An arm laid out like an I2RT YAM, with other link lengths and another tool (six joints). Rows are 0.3 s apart.
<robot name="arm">
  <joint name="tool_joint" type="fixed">
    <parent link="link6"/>
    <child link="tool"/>
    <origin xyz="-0.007 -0.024 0.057" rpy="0.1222 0 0.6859"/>
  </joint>
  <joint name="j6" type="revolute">
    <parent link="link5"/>
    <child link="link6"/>
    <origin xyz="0 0.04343 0.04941" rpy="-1.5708 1.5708 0"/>
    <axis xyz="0 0 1"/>
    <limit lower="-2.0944" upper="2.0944"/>
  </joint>
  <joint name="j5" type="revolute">
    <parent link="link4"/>
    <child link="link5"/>
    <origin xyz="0.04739 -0.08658 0.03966" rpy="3.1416 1.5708 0"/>
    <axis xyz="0 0 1"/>
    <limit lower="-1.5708" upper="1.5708"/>
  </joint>
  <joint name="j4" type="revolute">
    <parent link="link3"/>
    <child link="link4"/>
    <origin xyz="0.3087 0.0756 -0.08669" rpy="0 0 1.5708"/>
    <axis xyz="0 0 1"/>
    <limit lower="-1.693" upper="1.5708"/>
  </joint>
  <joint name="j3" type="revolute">
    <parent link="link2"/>
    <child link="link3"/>
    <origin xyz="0 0.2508 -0.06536" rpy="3.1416 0 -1.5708"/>
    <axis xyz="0 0 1"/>
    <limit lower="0" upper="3.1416"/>
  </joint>
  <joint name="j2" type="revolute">
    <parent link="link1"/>
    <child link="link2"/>
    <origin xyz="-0.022 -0.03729 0.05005" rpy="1.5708 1.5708 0"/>
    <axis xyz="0 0 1"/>
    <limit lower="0" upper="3.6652"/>
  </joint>
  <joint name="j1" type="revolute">
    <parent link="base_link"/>
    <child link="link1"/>
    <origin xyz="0 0 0.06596" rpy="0 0 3.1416"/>
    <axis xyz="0 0 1"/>
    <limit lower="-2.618" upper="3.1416"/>
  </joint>
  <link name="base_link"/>
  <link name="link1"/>
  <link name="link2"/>
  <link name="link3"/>
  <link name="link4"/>
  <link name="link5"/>
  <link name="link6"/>
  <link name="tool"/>
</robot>
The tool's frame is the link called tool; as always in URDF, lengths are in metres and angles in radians.
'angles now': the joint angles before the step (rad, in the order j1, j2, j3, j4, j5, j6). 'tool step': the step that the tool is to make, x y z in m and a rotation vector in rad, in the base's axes. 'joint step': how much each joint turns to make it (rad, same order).
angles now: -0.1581, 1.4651, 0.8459, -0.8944, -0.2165, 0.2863
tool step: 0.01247, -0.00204, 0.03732, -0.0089, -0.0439, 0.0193
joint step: 0.0000, -0.0259, 0.0989, -0.0843, 0.0004, -0.0199
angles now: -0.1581, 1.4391, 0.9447, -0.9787, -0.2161, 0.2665
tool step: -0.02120, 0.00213, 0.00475, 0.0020, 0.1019, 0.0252
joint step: 0.0000, -0.0126, 0.0081, -0.1271, 0.0129, -0.0264
